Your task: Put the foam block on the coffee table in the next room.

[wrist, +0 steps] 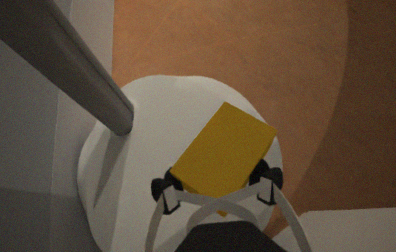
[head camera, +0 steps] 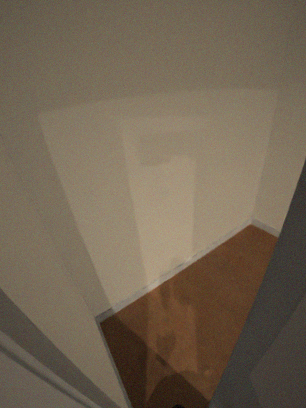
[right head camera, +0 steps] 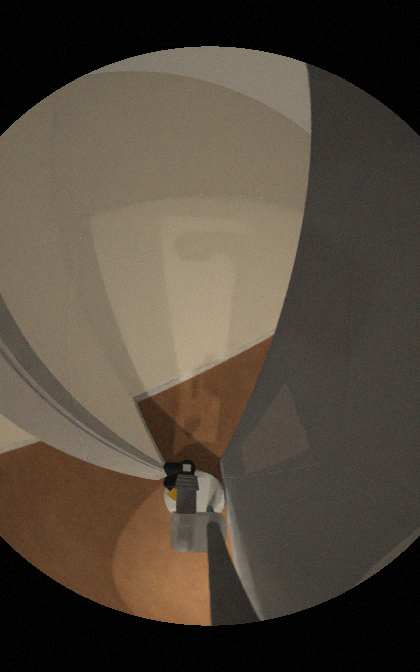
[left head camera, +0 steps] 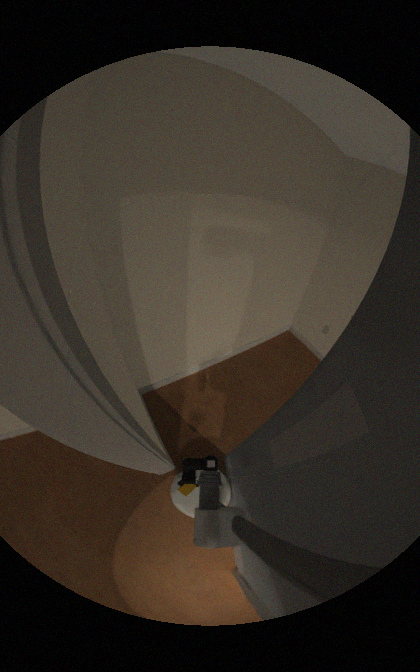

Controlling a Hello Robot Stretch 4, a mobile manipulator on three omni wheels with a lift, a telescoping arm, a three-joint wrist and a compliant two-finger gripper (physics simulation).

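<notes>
The foam block (wrist: pixel 223 150) is a yellow-orange box between the two black fingertips of my gripper (wrist: pixel 217 178) in the wrist view, turned at an angle. The gripper is shut on it and holds it above the robot's round white base. A small orange part of the block also shows in the left head view (left head camera: pixel 187 489) and in the right head view (right head camera: pixel 173 494), partly hidden by the wrist. The coffee table does not show in these views.
A large dark grey surface (left head camera: pixel 380 450) (right head camera: pixel 350 375) (head camera: pixel 270 320) stands close on the right. A pale wall end or frame (left head camera: pixel 65 400) (right head camera: pixel 65 425) stands close on the left. Between them, brown floor (head camera: pixel 220 295) runs to a beige wall (head camera: pixel 165 215) with a light skirting.
</notes>
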